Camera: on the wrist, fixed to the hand. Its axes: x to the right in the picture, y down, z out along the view.
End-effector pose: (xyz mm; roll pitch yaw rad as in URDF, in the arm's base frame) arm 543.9 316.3 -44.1 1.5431 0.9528 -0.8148
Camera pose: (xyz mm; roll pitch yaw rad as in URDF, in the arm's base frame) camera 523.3 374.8 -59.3 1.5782 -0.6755 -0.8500
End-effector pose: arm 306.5 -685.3 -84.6 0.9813 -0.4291 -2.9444
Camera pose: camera 298.7 -678.7 -147.7 -0.7957 -0.8591 -0.6949
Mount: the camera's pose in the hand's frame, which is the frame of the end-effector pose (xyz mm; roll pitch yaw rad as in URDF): -20.5 -54.3 -26.7 -0.0162 -0.0551 1.6287
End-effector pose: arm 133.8 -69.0 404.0 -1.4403 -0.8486 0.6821
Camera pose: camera 115.1 -127.4 421.9 -1.4139 0.7642 0.9403
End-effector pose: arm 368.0 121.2 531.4 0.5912 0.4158 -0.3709
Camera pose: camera 319.8 107.5 491.7 0.4575 -0.6107 0.9658
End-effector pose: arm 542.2 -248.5 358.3 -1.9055 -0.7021 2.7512
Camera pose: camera 595.4 -262.4 390.9 -1.9202 0.8788 2.3049
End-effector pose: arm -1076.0 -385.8 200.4 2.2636 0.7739 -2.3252
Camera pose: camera -1013.9 -400.3 197.0 2.1876 -0.5990 2.9928
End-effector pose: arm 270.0 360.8 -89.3 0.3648 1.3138 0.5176
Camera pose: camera 248.6 301.2 -80.7 1.3205 -0.1600 1.6944
